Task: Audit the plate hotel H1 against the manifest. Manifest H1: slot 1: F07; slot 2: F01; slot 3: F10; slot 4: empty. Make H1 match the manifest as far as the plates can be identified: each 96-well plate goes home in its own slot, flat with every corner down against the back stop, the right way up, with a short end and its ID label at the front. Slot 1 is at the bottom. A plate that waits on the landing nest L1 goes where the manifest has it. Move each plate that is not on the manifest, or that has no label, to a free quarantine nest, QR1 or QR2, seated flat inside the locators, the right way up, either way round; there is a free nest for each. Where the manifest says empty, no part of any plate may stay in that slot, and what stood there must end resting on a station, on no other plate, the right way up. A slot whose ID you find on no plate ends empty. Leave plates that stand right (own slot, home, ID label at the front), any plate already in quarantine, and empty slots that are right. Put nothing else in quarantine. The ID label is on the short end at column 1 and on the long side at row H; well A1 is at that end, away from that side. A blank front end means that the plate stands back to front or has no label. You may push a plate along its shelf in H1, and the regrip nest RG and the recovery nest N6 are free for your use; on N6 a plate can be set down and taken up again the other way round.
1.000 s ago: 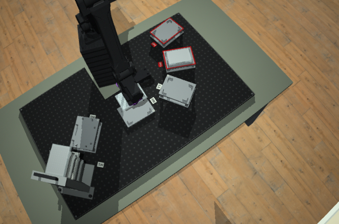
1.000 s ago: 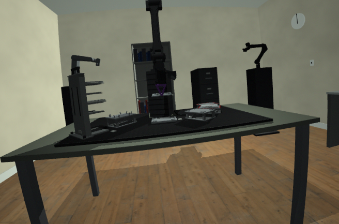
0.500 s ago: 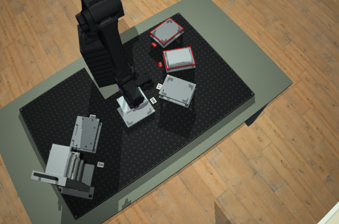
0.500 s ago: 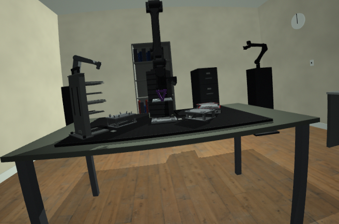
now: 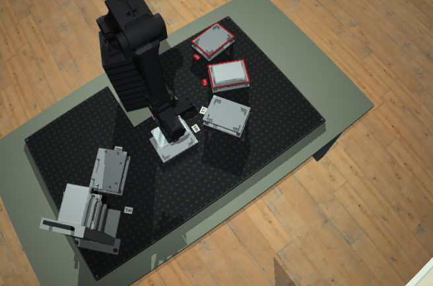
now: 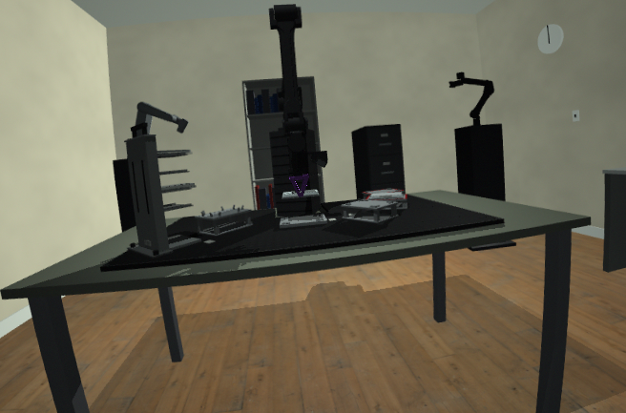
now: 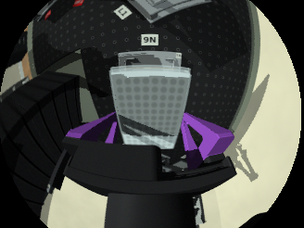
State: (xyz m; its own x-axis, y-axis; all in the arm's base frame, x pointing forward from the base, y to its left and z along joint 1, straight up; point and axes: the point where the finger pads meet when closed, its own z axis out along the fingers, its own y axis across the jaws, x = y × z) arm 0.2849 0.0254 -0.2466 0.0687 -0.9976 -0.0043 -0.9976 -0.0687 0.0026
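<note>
The recovery nest N6 lies 100 mm below my hand. Also, from my hand: N6 tag: 110 mm to the left, 110 mm below, 10 mm behind; landing nest L1: 240 mm to the left, 60 mm below, 20 mm ahead; regrip nest RG: 280 mm to the right, 50 mm below.
</note>
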